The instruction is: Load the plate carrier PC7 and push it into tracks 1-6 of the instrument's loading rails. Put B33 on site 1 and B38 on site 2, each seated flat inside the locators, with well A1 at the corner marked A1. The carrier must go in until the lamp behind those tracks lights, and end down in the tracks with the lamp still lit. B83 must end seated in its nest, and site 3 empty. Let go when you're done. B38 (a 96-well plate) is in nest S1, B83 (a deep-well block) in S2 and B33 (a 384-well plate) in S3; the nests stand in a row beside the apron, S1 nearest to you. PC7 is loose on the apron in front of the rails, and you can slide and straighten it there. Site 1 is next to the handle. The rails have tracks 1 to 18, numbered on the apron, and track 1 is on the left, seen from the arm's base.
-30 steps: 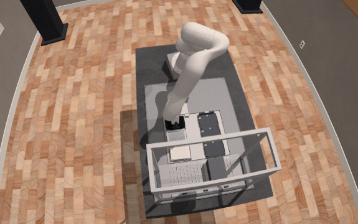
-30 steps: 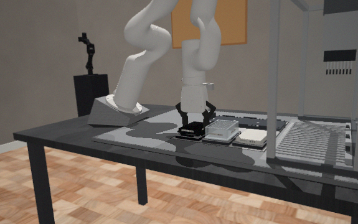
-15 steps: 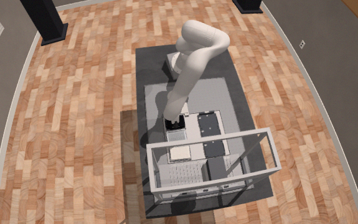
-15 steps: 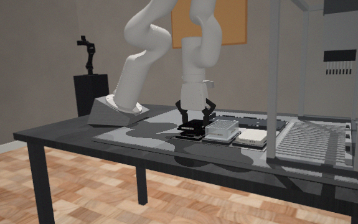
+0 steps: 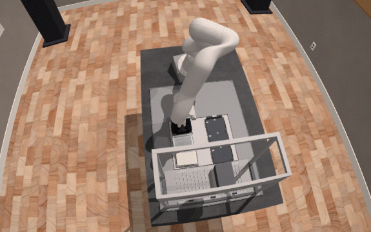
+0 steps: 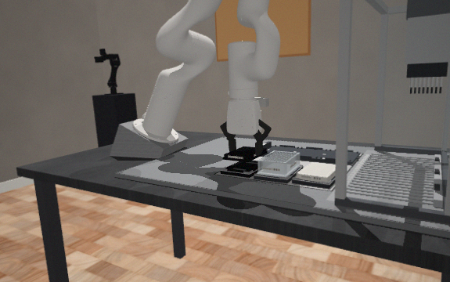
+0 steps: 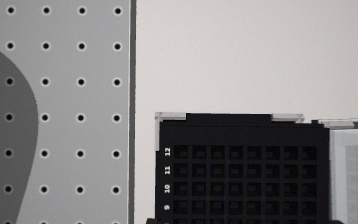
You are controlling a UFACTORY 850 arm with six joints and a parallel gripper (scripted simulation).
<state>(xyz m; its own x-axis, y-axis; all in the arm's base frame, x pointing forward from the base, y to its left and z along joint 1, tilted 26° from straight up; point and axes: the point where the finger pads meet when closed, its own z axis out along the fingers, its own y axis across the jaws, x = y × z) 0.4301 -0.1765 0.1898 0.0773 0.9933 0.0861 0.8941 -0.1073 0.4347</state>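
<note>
My gripper is now 60 mm above the nest S1. Round my hand: black 96-well plate B38 (10 mm below); dark carrier PC7 (130 mm ahead, 230 mm to the left, 50 mm below); nest S3 (220 mm ahead, 10 mm to the right, 60 mm below).
</note>
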